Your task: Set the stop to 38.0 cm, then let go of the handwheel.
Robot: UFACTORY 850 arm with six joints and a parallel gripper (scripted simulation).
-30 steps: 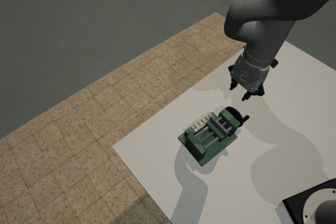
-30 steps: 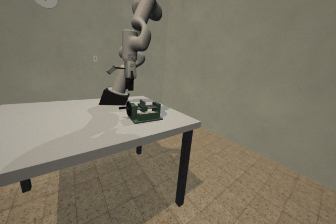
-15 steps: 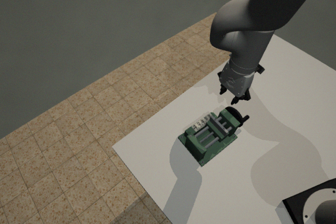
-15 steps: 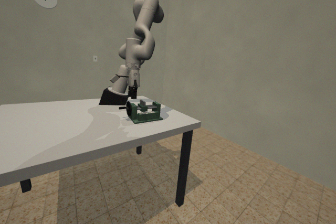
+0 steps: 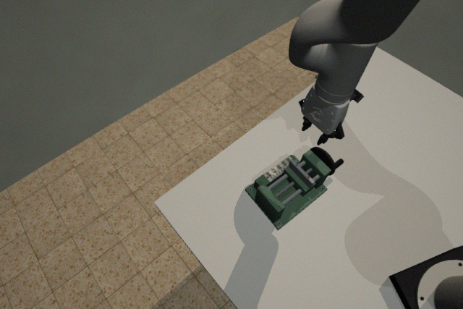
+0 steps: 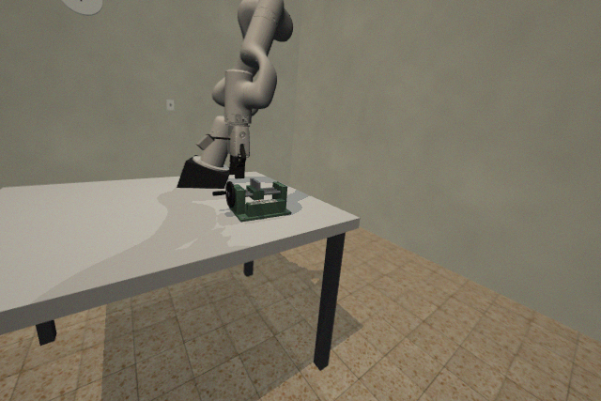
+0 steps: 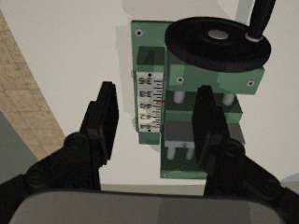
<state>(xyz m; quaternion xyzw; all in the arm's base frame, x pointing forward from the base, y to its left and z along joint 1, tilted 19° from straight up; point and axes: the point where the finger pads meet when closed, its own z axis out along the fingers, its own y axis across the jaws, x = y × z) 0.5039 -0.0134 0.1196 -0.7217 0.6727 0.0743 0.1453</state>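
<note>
The black handwheel lies 100 mm below my hand, 80 mm behind it and 30 mm to the right of it. Also, from my hand: stop block: 80 mm to the left, 80 mm below, 50 mm behind.
</note>
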